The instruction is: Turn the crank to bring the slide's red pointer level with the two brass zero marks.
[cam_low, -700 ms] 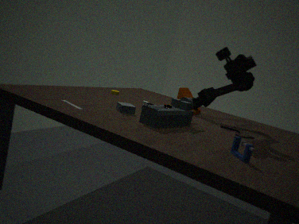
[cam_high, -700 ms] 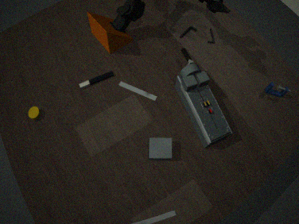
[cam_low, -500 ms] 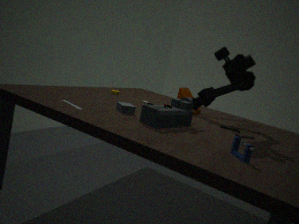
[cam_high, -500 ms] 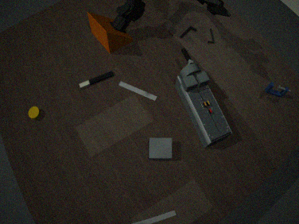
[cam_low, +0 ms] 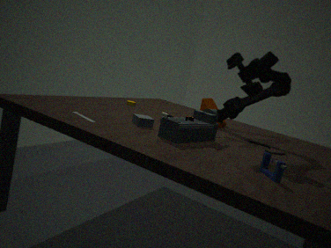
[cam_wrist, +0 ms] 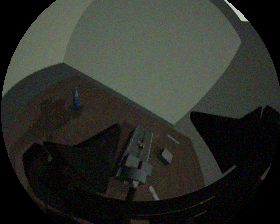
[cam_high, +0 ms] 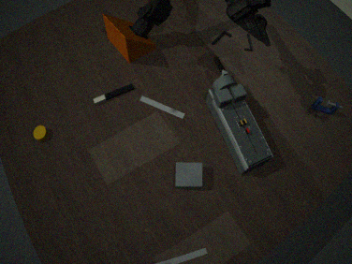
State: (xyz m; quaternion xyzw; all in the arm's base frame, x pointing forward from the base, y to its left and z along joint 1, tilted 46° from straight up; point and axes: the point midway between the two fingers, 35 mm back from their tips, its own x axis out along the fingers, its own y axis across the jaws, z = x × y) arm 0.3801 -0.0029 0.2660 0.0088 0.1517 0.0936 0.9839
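Now: gripper tip 190 mm above the red pointer, 130 mm short of it and 100 mm to the left of it. Round my gripper tip: grey block (290 mm to the right, 260 mm below, 140 mm ahead); then yellow disc (640 mm to the right, 270 mm below, 210 mm behind); then black-and-white marker (380 mm to the right, 270 mm below, 220 mm behind).
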